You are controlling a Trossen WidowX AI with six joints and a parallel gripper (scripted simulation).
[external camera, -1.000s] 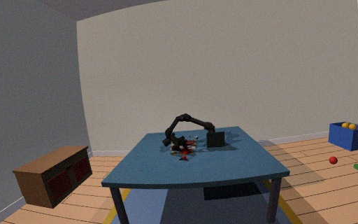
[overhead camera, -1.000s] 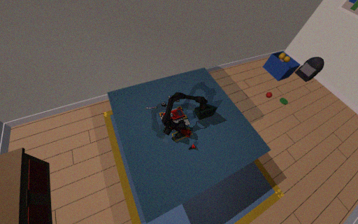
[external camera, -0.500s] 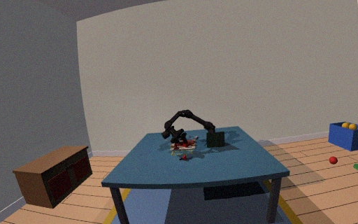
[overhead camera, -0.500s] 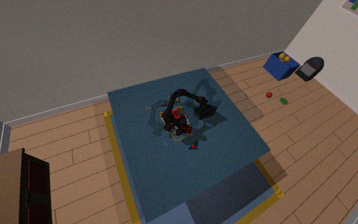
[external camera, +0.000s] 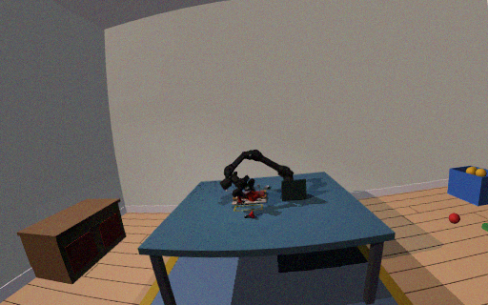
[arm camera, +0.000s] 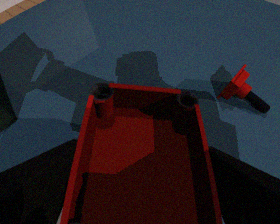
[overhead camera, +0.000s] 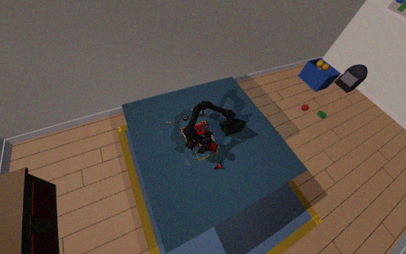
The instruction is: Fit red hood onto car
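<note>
The red hood is 1 cm to the right of my gripper tip and 1 cm below it.
</note>
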